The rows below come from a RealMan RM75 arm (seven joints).
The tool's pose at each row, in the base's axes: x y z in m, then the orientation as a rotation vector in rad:
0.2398, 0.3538, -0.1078, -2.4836, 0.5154, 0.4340
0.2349, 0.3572, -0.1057, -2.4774, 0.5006, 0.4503
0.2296, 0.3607, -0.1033, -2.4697, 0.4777, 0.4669
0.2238, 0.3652, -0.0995, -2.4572, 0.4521, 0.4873
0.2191, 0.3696, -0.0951, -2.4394, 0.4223, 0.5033
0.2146, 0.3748, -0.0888, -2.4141, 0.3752, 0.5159
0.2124, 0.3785, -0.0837, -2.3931, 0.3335, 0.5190
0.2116, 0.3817, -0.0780, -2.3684, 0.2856, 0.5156
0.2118, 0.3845, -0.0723, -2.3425, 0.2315, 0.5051
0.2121, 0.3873, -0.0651, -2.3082, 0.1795, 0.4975
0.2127, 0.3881, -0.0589, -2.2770, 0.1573, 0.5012
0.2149, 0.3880, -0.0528, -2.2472, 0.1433, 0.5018
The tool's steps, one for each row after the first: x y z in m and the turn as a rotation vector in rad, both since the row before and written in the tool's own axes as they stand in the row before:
-0.0060, -0.0014, 0.0013, 0.0018, -0.0161, -0.0068
-0.0065, -0.0015, 0.0013, 0.0031, -0.0187, -0.0125
-0.0077, -0.0027, 0.0010, 0.0064, -0.0232, -0.0135
-0.0069, -0.0035, 0.0004, 0.0122, -0.0229, -0.0178
-0.0077, -0.0053, -0.0003, 0.0193, -0.0271, -0.0315
-0.0047, -0.0046, -0.0007, 0.0173, -0.0183, -0.0302
-0.0036, -0.0053, -0.0017, 0.0215, -0.0166, -0.0370
-0.0025, -0.0055, -0.0021, 0.0231, -0.0138, -0.0440
-0.0028, -0.0066, -0.0030, 0.0298, -0.0172, -0.0426
-0.0019, -0.0048, -0.0036, 0.0270, -0.0157, -0.0176
-0.0004, -0.0047, -0.0045, 0.0271, -0.0108, -0.0127

